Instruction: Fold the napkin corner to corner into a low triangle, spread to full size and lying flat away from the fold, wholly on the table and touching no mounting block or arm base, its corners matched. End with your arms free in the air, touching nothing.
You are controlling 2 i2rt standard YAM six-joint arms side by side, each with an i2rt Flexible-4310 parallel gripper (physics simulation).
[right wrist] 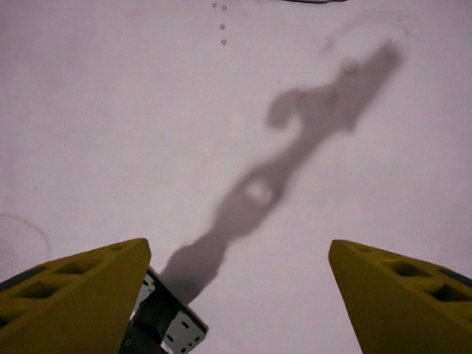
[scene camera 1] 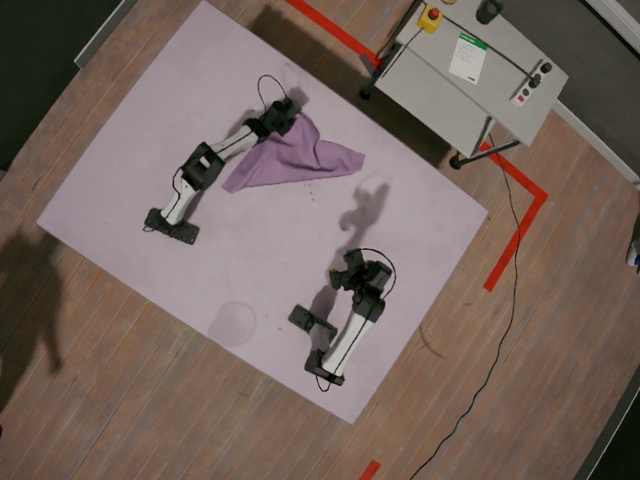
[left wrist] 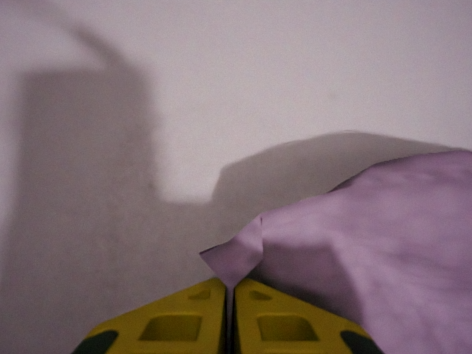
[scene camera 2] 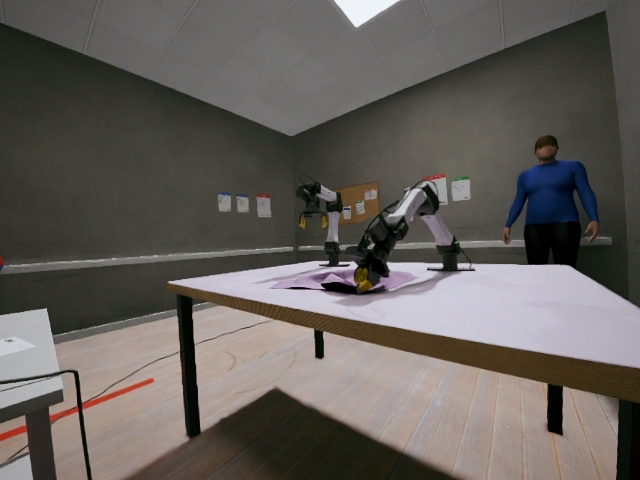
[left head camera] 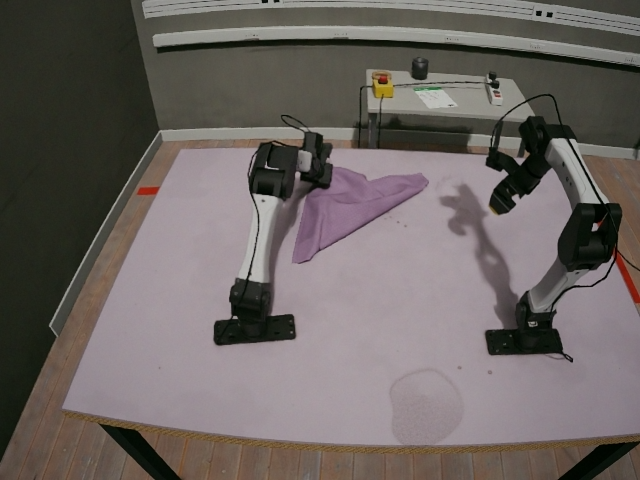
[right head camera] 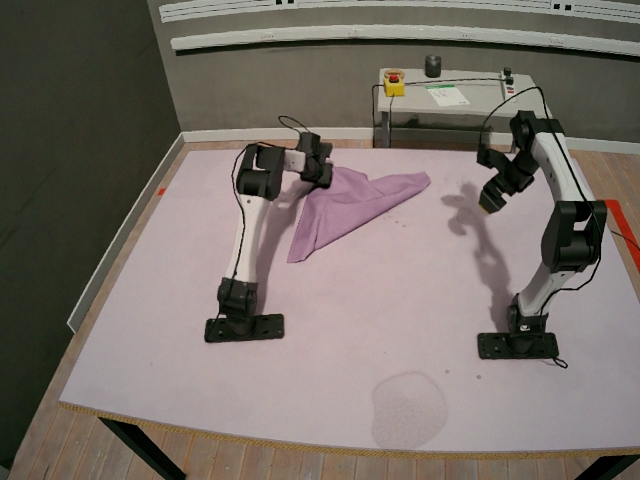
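The purple napkin lies folded over into a rough triangle at the far side of the table, its long edge toward the arm bases. It has soft wrinkles and a notch in its far right edge. In scene camera 2, a dark gap shows under its raised edge. My left gripper is shut on the napkin's corner, low over the table; a small tip sticks out past the fingers. Whether the corners match is hidden. My right gripper is open and empty, in the air right of the napkin.
The left arm's black base plate and the right arm's base plate stand on the pale table. A grey side table stands beyond the far edge. A person in blue stands behind the table in scene camera 2.
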